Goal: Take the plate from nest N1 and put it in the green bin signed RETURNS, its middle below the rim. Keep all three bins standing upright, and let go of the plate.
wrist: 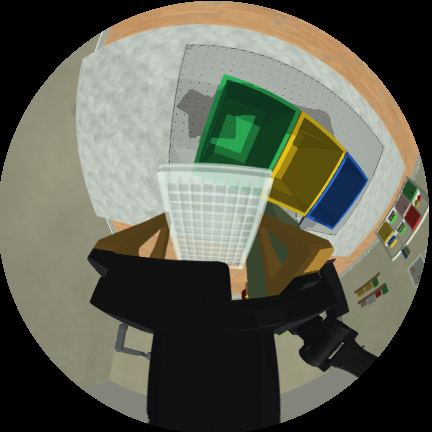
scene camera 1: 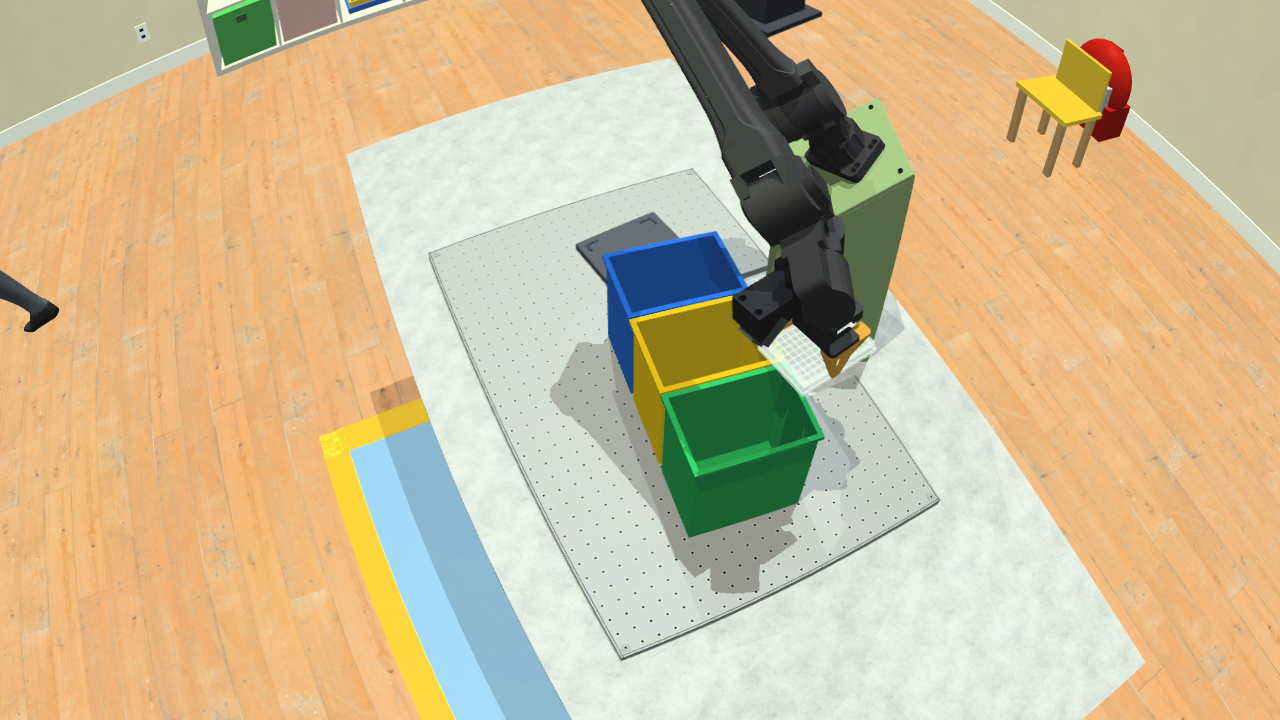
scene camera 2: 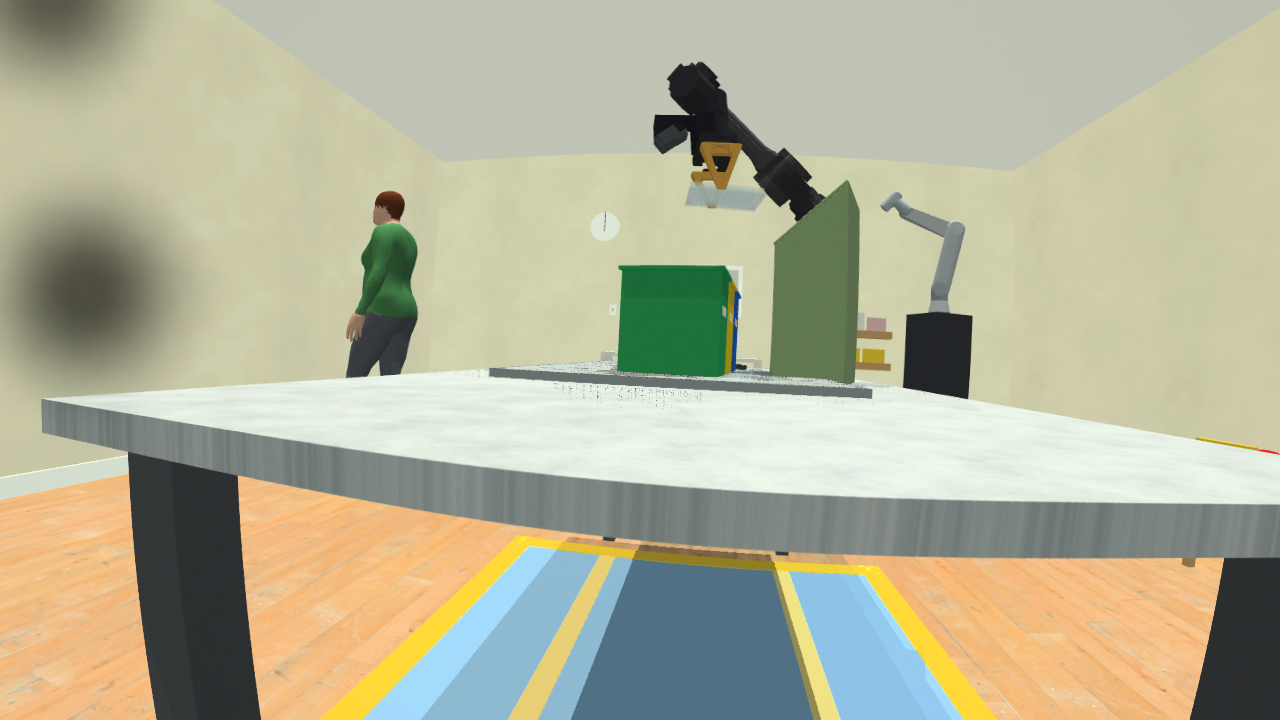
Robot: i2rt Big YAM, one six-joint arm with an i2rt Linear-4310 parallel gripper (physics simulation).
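Pixels of known places: gripper, between the fingertips: (wrist: 213,216) (scene camera 1: 811,353) (scene camera 2: 716,199); arm's base, origin of its link: (scene camera 1: 847,153) (scene camera 2: 822,222).
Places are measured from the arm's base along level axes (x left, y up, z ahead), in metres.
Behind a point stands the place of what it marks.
My gripper (scene camera 1: 812,351) @[z 0.319, x 0.177, y -0.045 m] (scene camera 2: 716,195) @[z 0.319, x 0.177, y -0.045 m] (wrist: 213,216) @[z 0.319, x 0.177, y -0.045 m] is shut on the clear gridded plate (scene camera 1: 799,360) @[z 0.343, x 0.176, y -0.037 m] (scene camera 2: 741,197) @[z 0.284, x 0.205, y -0.046 m] (wrist: 215,200) @[z 0.342, x 0.171, y -0.035 m], with an orange finger at each side. The plate is well above bin height, slightly tilted in scene camera 2. In the wrist view its far edge overlaps the near rim of the green bin (scene camera 1: 742,488) @[z 0.410, x 0.175, y -0.248 m] (scene camera 2: 671,322) @[z 0.391, x 0.185, y -0.264 m] (wrist: 235,132) @[z 0.363, x 0.131, y -0.348 m]. The green bin stands upright and open at the end of the row. The yellow bin (scene camera 1: 693,349) @[z 0.281, x -0.040, y -0.260 m] (wrist: 310,170) @[z 0.286, x -0.042, y -0.236 m] and blue bin (scene camera 1: 671,277) @[z 0.211, x -0.154, y -0.245 m] (wrist: 340,192) @[z 0.231, x -0.163, y -0.223 m] stand upright beside it. The RETURNS sign and nest N1's label are not readable.
The bins stand close together on a perforated board (scene camera 1: 501,340) @[z 0.433, x -0.315, y -0.350 m] (wrist: 200,62) @[z 0.591, x 0.192, y -0.350 m]. A tall green pedestal (scene camera 1: 854,241) @[z 0.075, x 0.078, y -0.083 m] (scene camera 2: 812,304) @[z 0.070, x 0.083, y -0.202 m] carries the arm beside the row. A dark flat pad (scene camera 1: 626,237) @[z 0.131, x -0.338, y -0.338 m] lies behind the blue bin, partly hidden. A person (scene camera 2: 390,259) stands beyond the table.
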